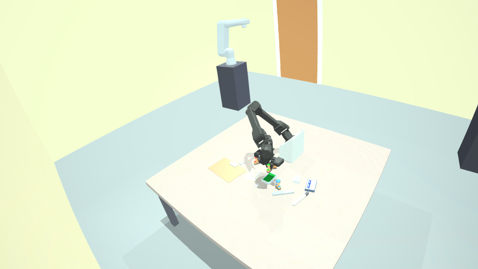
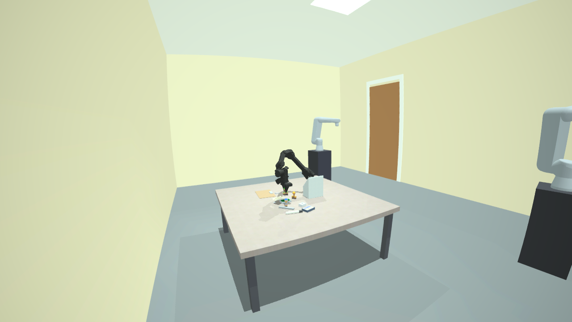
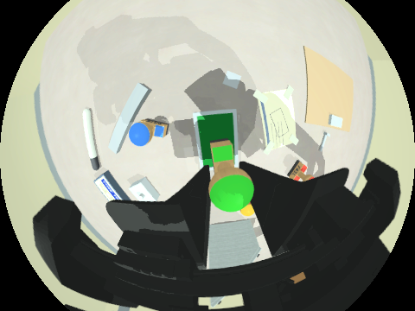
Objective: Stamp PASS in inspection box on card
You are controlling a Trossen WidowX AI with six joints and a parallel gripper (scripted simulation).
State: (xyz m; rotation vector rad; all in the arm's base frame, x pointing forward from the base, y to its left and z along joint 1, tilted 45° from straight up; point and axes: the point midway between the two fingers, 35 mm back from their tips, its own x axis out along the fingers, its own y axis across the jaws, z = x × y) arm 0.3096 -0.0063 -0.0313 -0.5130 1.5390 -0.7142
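Now: the green ink pad 90 mm below my gripper tip. Also, from my gripper tip: orange-knobbed stamp 110 mm behind, 70 mm below, 30 mm to the right; then green-knobbed stamp right at my gripper tip; then blue-knobbed stamp 90 mm to the left, 70 mm below, 40 mm ahead.
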